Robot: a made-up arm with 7 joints.
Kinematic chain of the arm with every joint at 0, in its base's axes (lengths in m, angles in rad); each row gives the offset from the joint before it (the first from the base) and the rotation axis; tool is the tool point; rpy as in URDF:
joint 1: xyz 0 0 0.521 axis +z
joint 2: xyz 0 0 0 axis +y
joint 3: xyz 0 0 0.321 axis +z
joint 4: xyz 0.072 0 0 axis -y
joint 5: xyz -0.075 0 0.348 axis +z
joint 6: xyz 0 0 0 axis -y
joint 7: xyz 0.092 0 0 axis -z
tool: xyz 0 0 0 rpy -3.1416 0 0
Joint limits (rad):
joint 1: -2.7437..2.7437
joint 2: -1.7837..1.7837
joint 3: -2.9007..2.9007
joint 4: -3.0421..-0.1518
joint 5: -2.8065..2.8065
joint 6: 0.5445..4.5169
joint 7: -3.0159..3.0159
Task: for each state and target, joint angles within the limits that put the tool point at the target. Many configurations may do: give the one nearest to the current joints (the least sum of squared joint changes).
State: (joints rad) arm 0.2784 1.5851 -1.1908 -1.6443 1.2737 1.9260 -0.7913
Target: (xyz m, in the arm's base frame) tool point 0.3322 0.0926 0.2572
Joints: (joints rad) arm 1.0599 0.9856 -0.5549 -2.3883 1.3157 1.8108 -0.7913
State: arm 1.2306 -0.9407 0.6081 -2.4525 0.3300 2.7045 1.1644
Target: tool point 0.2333 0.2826 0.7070
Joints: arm 0.8022 -0.3189 0.1482 -2.5887 0.4092 2.6027 1.1644
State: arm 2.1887 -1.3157 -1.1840 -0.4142 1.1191 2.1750 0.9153
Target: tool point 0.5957 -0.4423 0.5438
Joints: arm 2.3599 -1.4928 -1.2014 -0.2875 1.1861 2.5410 0.9153
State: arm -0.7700 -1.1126 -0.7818 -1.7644 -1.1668 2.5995 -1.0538
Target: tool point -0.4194 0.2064 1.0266
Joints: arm -0.9594 -1.2848 -0.7017 -1.2983 -1.0737 2.5399 -1.0538
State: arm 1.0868 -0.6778 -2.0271 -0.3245 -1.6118 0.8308 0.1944
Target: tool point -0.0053 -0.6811 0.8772
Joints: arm 1.3358 -0.9217 -2.0280 -0.4510 -1.6673 1.1474 0.1944
